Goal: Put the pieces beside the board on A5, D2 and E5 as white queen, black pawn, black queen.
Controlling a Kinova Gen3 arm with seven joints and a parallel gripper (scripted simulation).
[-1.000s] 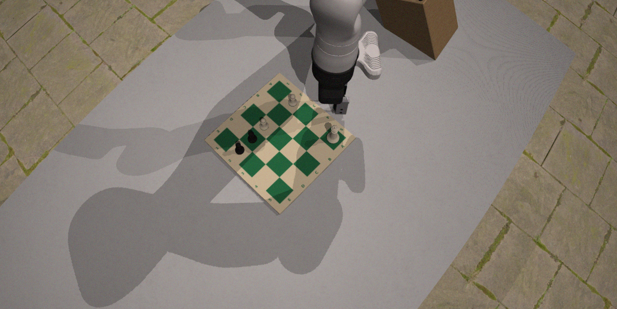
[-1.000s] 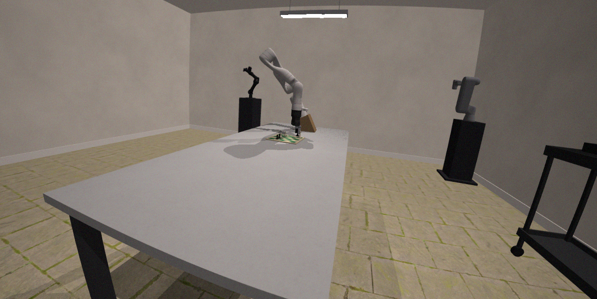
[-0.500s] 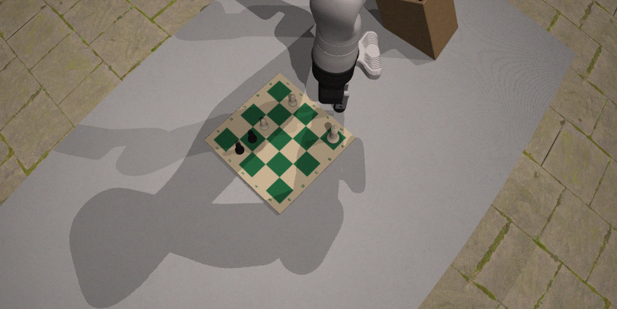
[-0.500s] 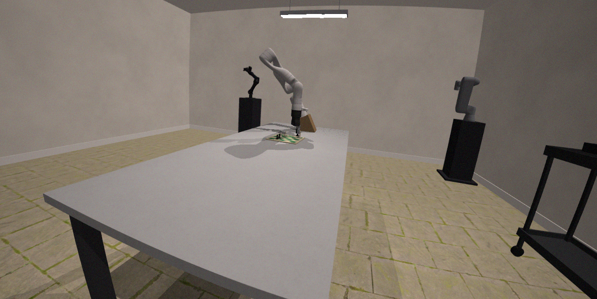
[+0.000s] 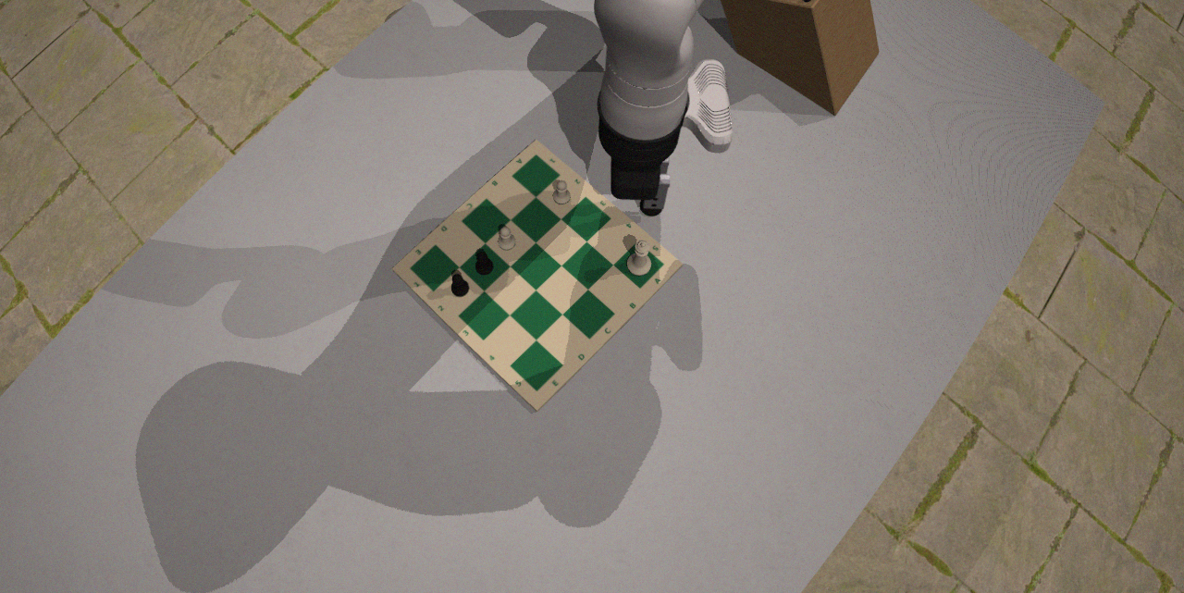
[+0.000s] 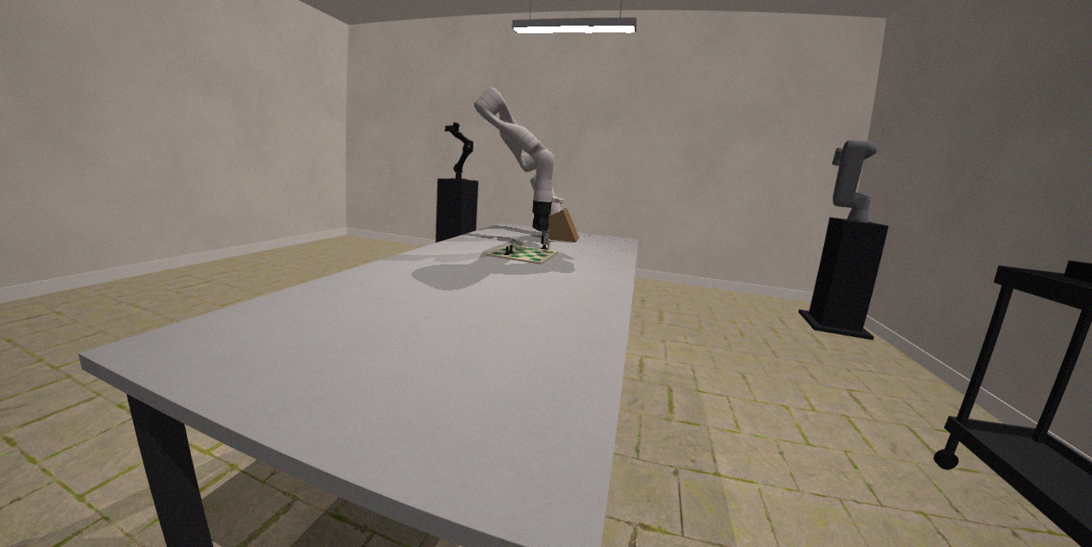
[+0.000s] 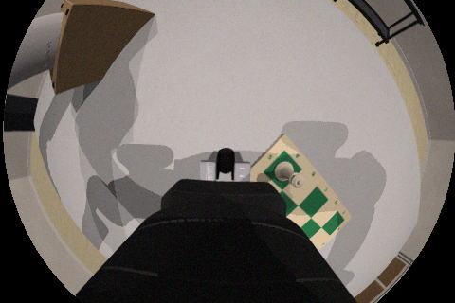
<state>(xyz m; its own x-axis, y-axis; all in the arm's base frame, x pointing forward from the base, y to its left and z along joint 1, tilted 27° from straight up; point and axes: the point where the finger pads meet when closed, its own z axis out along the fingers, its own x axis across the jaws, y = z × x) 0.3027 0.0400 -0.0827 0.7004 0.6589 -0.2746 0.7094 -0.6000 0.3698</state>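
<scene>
The white queen is 60 mm ahead of my hand, 40 mm to the left of it and 10 mm below it. Also, from my hand: chessboard (140 mm ahead, 30 mm to the right, 40 mm below); then black queen (10 mm below).
</scene>
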